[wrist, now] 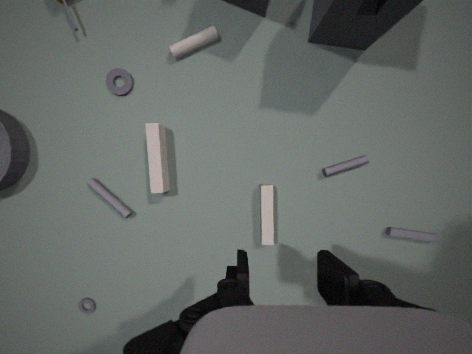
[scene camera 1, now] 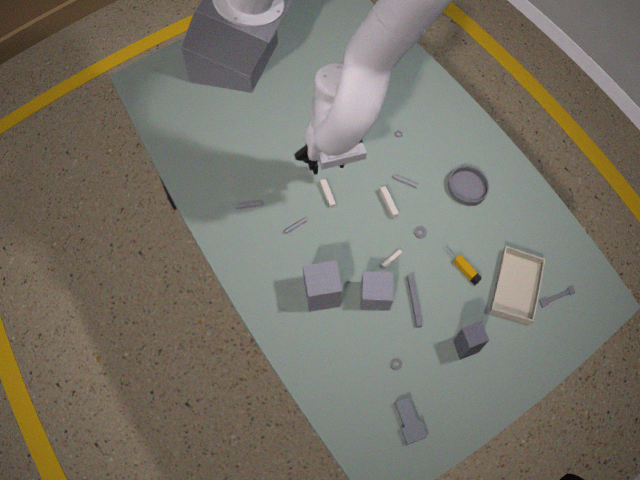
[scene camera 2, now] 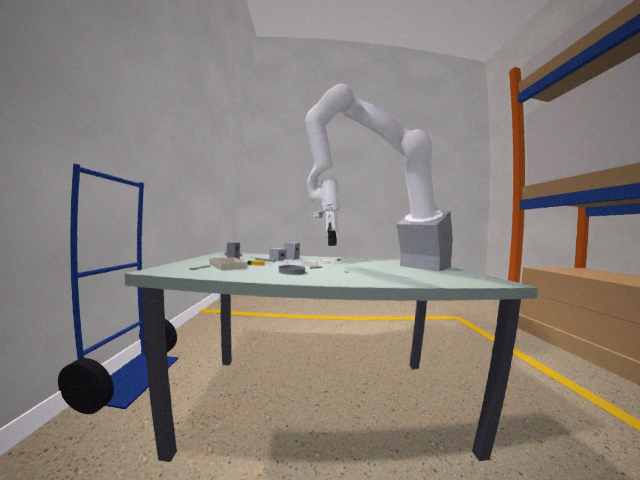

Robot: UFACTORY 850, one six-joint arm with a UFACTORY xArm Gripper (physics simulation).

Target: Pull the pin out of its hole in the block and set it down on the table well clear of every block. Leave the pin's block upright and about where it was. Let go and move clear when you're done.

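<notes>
A cream square pin lies flat on the green table, apart from every block. My gripper is open and empty, raised above the table close to the pin's near end. Three grey blocks stand upright: one block, a second block beside it, and a narrower block farther off. Dark holes show in their sides in scene camera 2. I cannot tell which block the pin belongs to.
A thicker cream bar, a cream cylinder, grey rods, a washer, a round dish, a yellow screwdriver and a cream tray lie around.
</notes>
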